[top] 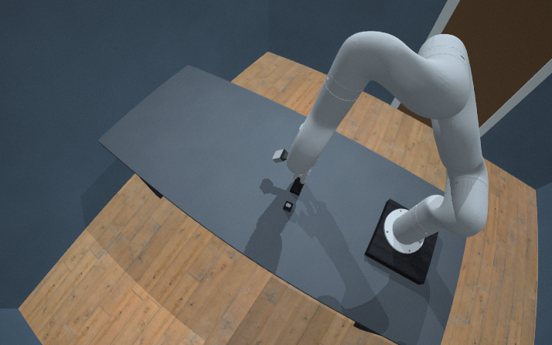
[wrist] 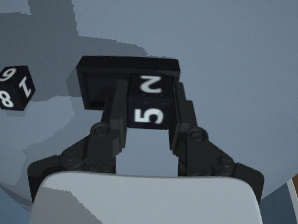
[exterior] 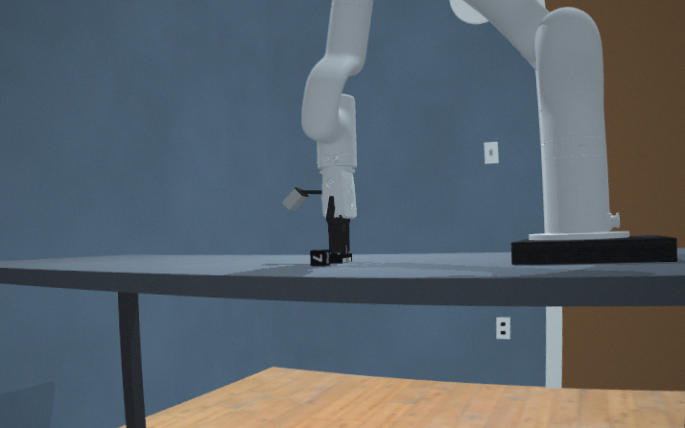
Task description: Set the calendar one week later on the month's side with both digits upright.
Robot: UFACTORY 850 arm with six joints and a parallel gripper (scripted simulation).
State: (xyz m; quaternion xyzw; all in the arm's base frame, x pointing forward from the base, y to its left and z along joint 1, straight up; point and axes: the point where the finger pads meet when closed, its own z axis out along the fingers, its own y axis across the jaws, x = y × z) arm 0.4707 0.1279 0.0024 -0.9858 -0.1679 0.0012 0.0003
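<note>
Now: hand 1 cm past the black tray, 2 cm to the right of it and 3 cm above it. The rest, counted from my hand: calendar cube: 4 cm behind, 12 cm to the left, 3 cm below.
</note>
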